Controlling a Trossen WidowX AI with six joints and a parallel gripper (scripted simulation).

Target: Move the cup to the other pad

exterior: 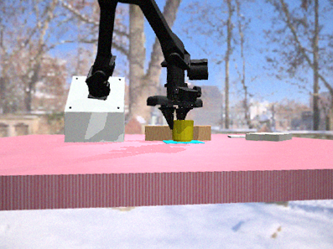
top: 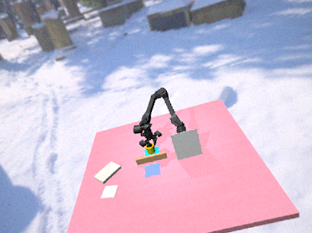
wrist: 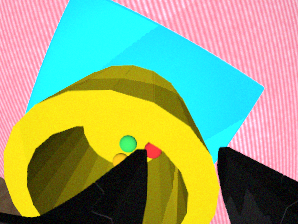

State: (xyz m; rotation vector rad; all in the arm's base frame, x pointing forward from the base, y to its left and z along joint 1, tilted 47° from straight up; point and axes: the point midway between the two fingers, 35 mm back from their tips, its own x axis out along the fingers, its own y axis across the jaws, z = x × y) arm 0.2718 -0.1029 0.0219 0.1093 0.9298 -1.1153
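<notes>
The yellow cup lies 20 mm ahead of my gripper tip, 10 mm to the left of it and 10 mm below it. From my gripper tip the other things lie so: cyan pad 20 mm ahead, 20 mm to the left, 50 mm below; wooden bar 10 mm ahead, 120 mm to the left, 20 mm below; light blue pad 10 mm ahead, 220 mm to the left, 50 mm below.
</notes>
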